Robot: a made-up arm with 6 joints. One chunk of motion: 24 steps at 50 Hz.
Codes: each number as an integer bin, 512 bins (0 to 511) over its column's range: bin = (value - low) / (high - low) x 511, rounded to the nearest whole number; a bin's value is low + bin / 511 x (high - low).
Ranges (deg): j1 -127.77..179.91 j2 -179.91..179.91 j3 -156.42..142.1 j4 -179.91..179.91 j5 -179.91..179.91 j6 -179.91..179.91
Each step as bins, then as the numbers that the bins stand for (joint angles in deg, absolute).
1 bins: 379 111 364 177 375 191
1 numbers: 100.43 -101.75 56.22 -55.28 84.15 -45.42
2 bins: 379 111 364 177 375 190
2 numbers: 100.43 -101.75 56.22 -55.28 84.15 -46.12
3 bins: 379 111 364 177 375 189
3 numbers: 100.43 -101.75 56.22 -55.28 84.15 -46.83
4 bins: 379 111 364 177 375 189
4 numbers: 100.43 -101.75 56.22 -55.28 84.15 -46.83
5 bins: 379 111 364 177 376 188
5 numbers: 100.43 -101.75 56.22 -55.28 84.85 -47.53
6 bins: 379 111 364 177 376 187
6 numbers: 100.43 -101.75 56.22 -55.28 84.85 -48.23
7 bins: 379 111 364 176 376 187
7 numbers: 100.43 -101.75 56.22 -55.98 84.85 -48.23
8 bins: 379 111 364 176 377 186
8 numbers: 100.43 -101.75 56.22 -55.98 85.55 -48.94
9 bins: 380 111 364 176 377 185
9 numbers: 101.03 -101.75 56.22 -55.98 85.55 -49.64
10 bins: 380 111 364 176 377 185
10 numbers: 101.03 -101.75 56.22 -55.98 85.55 -49.64
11 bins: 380 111 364 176 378 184
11 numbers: 101.03 -101.75 56.22 -55.98 86.26 -50.35
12 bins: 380 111 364 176 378 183
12 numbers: 101.03 -101.75 56.22 -55.98 86.26 -51.05
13 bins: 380 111 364 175 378 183
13 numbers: 101.03 -101.75 56.22 -56.68 86.26 -51.05
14 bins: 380 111 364 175 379 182
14 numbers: 101.03 -101.75 56.22 -56.68 86.96 -51.75
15 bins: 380 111 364 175 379 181
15 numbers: 101.03 -101.75 56.22 -56.68 86.96 -52.46
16 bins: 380 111 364 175 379 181
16 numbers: 101.03 -101.75 56.22 -56.68 86.96 -52.46
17 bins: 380 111 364 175 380 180
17 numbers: 101.03 -101.75 56.22 -56.68 87.67 -53.16
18 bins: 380 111 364 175 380 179
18 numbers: 101.03 -101.75 56.22 -56.68 87.67 -53.87
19 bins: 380 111 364 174 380 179
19 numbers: 101.03 -101.75 56.22 -57.39 87.67 -53.87
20 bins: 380 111 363 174 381 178
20 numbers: 101.03 -101.75 55.64 -57.39 88.37 -54.57
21 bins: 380 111 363 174 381 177
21 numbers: 101.03 -101.75 55.64 -57.39 88.37 -55.28
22 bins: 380 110 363 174 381 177
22 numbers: 101.03 -102.45 55.64 -57.39 88.37 -55.28
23 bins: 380 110 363 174 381 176
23 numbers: 101.03 -102.45 55.64 -57.39 88.37 -55.98
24 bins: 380 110 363 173 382 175
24 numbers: 101.03 -102.45 55.64 -58.09 89.07 -56.68
